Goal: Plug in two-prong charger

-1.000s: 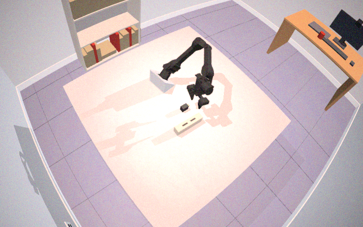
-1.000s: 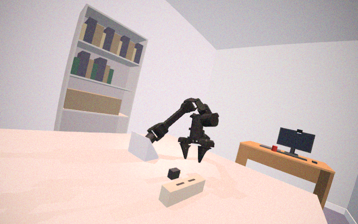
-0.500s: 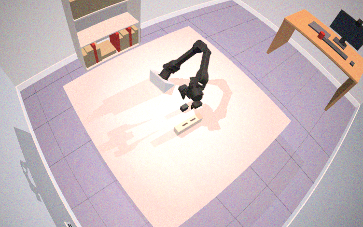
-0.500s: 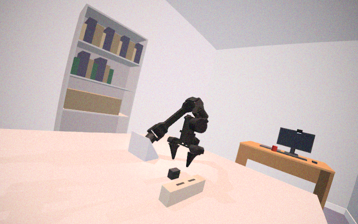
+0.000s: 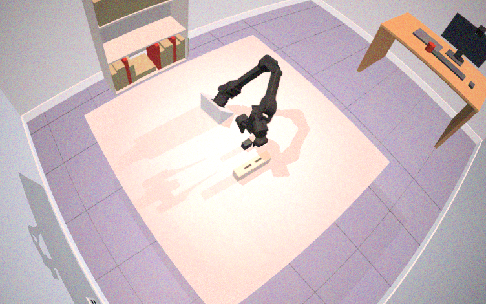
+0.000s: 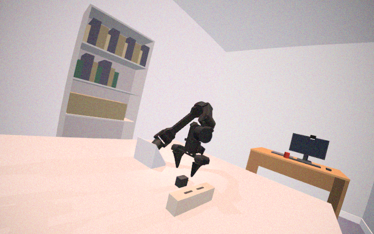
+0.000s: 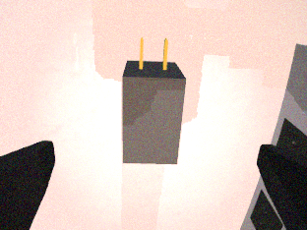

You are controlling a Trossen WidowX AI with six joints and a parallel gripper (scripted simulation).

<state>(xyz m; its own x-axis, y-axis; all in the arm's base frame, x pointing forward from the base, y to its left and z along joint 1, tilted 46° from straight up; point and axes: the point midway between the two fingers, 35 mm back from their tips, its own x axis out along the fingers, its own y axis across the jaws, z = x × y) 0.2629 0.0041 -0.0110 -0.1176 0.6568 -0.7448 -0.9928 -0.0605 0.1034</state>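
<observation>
Right now my gripper tip is 40 mm above the two-prong charger and 20 mm to the right of it.
</observation>
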